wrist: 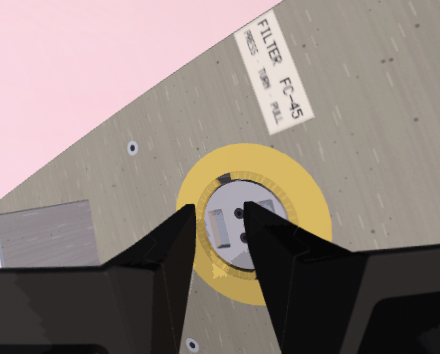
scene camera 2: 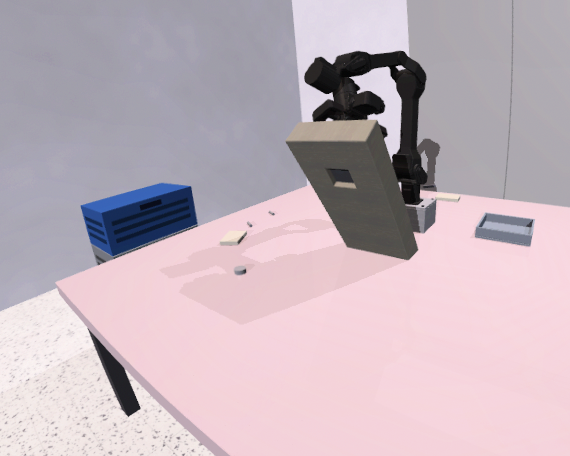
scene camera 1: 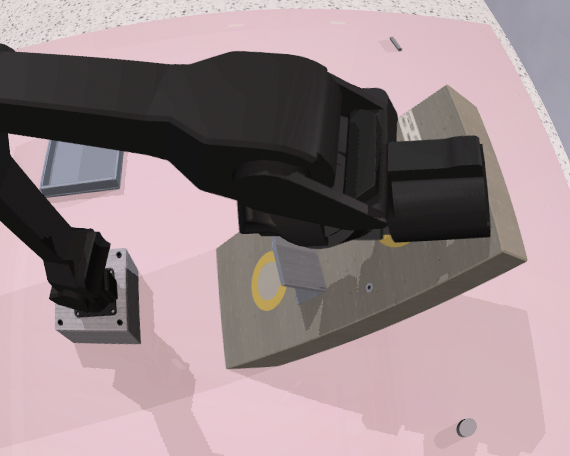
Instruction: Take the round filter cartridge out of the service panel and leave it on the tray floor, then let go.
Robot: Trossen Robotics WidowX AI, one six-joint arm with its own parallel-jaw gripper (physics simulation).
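The round filter cartridge [wrist: 232,194] is a grey disc with two slots and two dark holes, seated in a yellow-ringed opening of the tilted service panel [scene camera 1: 240,330] [scene camera 2: 370,215] [wrist: 150,115]. The arm hides it in the first scene view. My gripper [wrist: 219,211] is partly open and empty, its fingertips over the cartridge face in the wrist view. The left fingertip is over the ring's left side; the right one covers part of the disc and its right slot. Whether they touch it, I cannot tell. The grey-blue tray [scene camera 1: 80,188] [scene camera 2: 502,236] lies on the table, away from the panel.
A grey plate [scene camera 1: 300,265] [wrist: 50,235] sticks out of the panel beside a second yellow ring [scene camera 1: 259,285]. A label [wrist: 275,72] is above the cartridge. A small grey cylinder [scene camera 1: 467,427] [scene camera 2: 240,270], a pin [scene camera 1: 395,44] and a cream block [scene camera 2: 233,237] lie on the table.
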